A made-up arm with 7 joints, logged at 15 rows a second.
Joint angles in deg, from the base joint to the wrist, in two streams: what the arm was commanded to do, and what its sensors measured. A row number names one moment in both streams.
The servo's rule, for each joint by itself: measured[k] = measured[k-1] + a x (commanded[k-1-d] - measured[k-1]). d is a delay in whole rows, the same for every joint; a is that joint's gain. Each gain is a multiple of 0.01, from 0.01 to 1. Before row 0 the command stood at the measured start. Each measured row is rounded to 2 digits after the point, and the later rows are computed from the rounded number. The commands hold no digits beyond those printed.
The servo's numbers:
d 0
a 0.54 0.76 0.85 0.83 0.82 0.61 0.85
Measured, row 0: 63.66 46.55 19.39 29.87 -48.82 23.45 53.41
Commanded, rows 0 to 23: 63.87 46.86 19.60 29.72 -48.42 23.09 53.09; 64.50 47.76 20.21 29.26 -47.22 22.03 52.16; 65.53 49.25 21.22 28.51 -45.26 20.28 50.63; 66.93 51.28 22.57 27.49 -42.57 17.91 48.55; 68.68 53.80 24.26 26.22 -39.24 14.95 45.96; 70.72 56.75 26.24 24.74 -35.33 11.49 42.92; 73.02 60.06 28.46 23.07 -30.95 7.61 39.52; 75.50 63.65 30.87 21.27 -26.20 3.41 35.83; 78.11 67.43 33.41 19.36 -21.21 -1.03 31.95; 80.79 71.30 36.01 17.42 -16.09 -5.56 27.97; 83.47 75.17 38.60 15.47 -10.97 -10.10 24.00; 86.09 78.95 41.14 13.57 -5.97 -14.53 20.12; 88.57 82.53 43.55 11.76 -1.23 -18.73 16.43; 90.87 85.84 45.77 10.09 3.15 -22.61 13.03; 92.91 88.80 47.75 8.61 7.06 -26.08 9.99; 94.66 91.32 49.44 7.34 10.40 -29.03 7.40; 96.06 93.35 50.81 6.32 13.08 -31.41 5.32; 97.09 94.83 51.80 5.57 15.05 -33.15 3.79; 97.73 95.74 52.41 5.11 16.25 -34.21 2.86; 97.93 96.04 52.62 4.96 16.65 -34.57 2.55; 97.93 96.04 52.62 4.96 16.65 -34.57 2.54; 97.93 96.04 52.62 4.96 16.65 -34.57 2.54; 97.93 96.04 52.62 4.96 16.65 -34.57 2.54; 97.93 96.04 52.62 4.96 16.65 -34.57 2.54
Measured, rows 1 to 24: 63.77 46.79 19.57 29.75 -48.49 23.23 53.14; 64.16 47.53 20.11 29.34 -47.45 22.50 52.31; 64.90 48.84 21.05 28.65 -45.65 21.15 50.88; 66.00 50.69 22.34 27.69 -43.12 19.17 48.90; 67.45 53.05 23.97 26.47 -39.94 16.60 46.40; 69.22 55.86 25.90 25.03 -36.16 13.48 43.44; 71.27 59.05 28.08 23.40 -31.89 9.90 40.11; 73.55 62.55 30.45 21.63 -27.22 5.94 36.47; 76.01 66.26 32.97 19.75 -22.29 1.69 32.63; 78.59 70.09 35.55 17.82 -17.21 -2.73 28.67; 81.23 73.95 38.14 15.87 -12.09 -7.23 24.70; 83.85 77.75 40.69 13.96 -7.07 -11.68 20.81; 86.40 81.38 43.12 12.13 -2.28 -15.98 17.09; 88.81 84.77 45.37 10.44 2.17 -20.02 13.64; 91.02 87.83 47.39 8.92 6.18 -23.72 10.54; 92.99 90.48 49.13 7.61 9.64 -26.96 7.87; 94.65 92.66 50.56 6.54 12.46 -29.67 5.70; 95.97 94.31 51.61 5.73 14.58 -31.79 4.08; 96.92 95.40 52.29 5.22 15.95 -33.27 3.04; 97.47 95.89 52.57 5.00 16.52 -34.06 2.62; 97.72 96.00 52.61 4.97 16.63 -34.37 2.55; 97.83 96.03 52.62 4.96 16.65 -34.49 2.54; 97.88 96.04 52.62 4.96 16.65 -34.54 2.54; 97.91 96.04 52.62 4.96 16.65 -34.56 2.54
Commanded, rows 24 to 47: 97.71 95.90 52.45 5.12 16.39 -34.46 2.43; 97.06 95.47 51.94 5.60 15.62 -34.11 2.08; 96.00 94.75 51.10 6.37 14.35 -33.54 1.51; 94.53 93.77 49.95 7.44 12.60 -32.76 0.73; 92.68 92.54 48.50 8.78 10.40 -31.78 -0.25; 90.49 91.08 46.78 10.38 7.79 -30.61 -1.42; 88.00 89.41 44.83 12.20 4.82 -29.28 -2.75; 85.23 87.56 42.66 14.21 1.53 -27.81 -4.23; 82.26 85.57 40.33 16.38 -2.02 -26.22 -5.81; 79.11 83.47 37.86 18.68 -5.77 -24.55 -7.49; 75.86 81.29 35.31 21.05 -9.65 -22.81 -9.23; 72.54 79.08 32.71 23.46 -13.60 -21.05 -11.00; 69.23 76.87 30.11 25.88 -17.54 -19.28 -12.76; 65.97 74.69 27.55 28.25 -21.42 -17.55 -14.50; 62.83 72.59 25.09 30.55 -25.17 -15.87 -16.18; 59.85 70.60 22.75 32.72 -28.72 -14.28 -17.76; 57.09 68.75 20.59 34.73 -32.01 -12.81 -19.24; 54.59 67.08 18.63 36.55 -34.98 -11.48 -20.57; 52.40 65.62 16.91 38.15 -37.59 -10.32 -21.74; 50.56 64.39 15.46 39.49 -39.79 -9.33 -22.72; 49.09 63.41 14.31 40.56 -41.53 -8.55 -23.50; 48.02 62.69 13.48 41.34 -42.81 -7.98 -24.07; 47.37 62.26 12.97 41.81 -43.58 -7.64 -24.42; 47.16 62.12 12.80 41.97 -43.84 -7.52 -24.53
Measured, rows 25 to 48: 97.80 95.93 52.48 5.09 16.44 -34.50 2.45; 97.40 95.58 52.02 5.51 15.77 -34.26 2.14; 96.64 94.95 51.24 6.22 14.61 -33.82 1.60; 95.50 94.05 50.14 7.23 12.96 -33.17 0.86; 93.98 92.90 48.75 8.52 10.86 -32.32 -0.08; 92.10 91.52 47.08 10.06 8.34 -31.28 -1.22; 89.89 89.92 45.17 11.84 5.45 -30.06 -2.52; 87.37 88.13 43.04 13.81 2.24 -28.69 -3.97; 84.61 86.18 40.74 15.94 -1.25 -27.18 -5.53; 81.64 84.12 38.29 18.21 -4.96 -25.58 -7.20; 78.52 81.97 35.76 20.57 -8.81 -23.89 -8.93; 75.29 79.77 33.17 22.97 -12.74 -22.16 -10.69; 72.02 77.57 30.57 25.39 -16.68 -20.40 -12.45; 68.75 75.38 28.00 27.76 -20.57 -18.66 -14.19; 65.55 73.26 25.53 30.08 -24.34 -16.96 -15.88; 62.47 71.24 23.17 32.27 -27.93 -15.33 -17.48; 59.56 69.35 20.98 34.31 -31.28 -13.79 -18.98; 56.88 67.62 18.98 36.17 -34.31 -12.38 -20.33; 54.46 66.10 17.22 37.81 -37.00 -11.12 -21.53; 52.35 64.80 15.72 39.20 -39.29 -10.03 -22.54; 50.59 63.74 14.52 40.33 -41.13 -9.13 -23.36; 49.20 62.94 13.64 41.17 -42.51 -8.43 -23.96; 48.21 62.42 13.07 41.70 -43.39 -7.95 -24.35; 47.64 62.19 12.84 41.92 -43.76 -7.69 -24.50
